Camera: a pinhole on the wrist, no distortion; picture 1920 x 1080 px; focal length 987.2 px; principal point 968.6 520.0 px. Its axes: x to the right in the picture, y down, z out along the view. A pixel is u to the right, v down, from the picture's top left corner.
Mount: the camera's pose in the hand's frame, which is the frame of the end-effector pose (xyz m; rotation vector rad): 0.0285 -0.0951 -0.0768 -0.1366 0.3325 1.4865
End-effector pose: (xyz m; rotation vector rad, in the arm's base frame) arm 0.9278 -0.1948 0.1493 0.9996 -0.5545 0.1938
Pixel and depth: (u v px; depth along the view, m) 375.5 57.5 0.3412
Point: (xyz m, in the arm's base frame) 1.0959 -0.5686 0.2348
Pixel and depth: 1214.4 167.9 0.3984
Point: 0.9892 -0.3741 0.4514
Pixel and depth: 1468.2 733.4 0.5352
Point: 0.6678 -0.3212 0.5438
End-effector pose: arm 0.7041 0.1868 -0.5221 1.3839 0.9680 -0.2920
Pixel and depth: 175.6 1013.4 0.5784
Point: 0.6033 -0.5459 -0.6842
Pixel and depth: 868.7 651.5 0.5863
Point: 0.9414 -0.2571 -0.5785
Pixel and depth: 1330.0 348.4 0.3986
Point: 1.0055 0.0502 -0.5560
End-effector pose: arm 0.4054 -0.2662 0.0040 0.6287 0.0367 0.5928
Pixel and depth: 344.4 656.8 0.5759
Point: 0.6708 -0.7536 0.3326
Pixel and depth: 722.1 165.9 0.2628
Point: 0.6168 -0.3405 0.1231
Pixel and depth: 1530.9 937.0 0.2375
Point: 0.3460 -0.2754 0.1591
